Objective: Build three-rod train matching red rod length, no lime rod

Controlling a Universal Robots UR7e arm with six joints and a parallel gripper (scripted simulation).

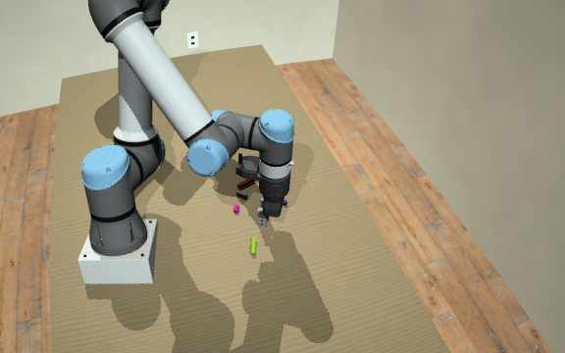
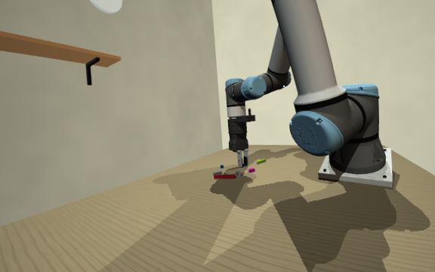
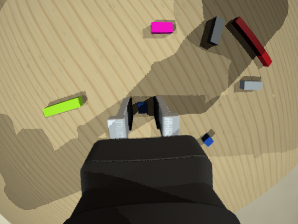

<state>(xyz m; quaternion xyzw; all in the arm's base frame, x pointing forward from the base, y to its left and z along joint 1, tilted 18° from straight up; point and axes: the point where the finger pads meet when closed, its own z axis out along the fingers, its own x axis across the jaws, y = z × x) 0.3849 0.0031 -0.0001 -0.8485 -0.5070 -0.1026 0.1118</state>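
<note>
My gripper is now 15 cm to the right of the red rod and 2 cm above it. From my hand the other things lie so: lime rod (5 cm behind, 8 cm to the right, 2 cm below); then magenta rod (6 cm behind, 6 cm to the left, 2 cm below).
</note>
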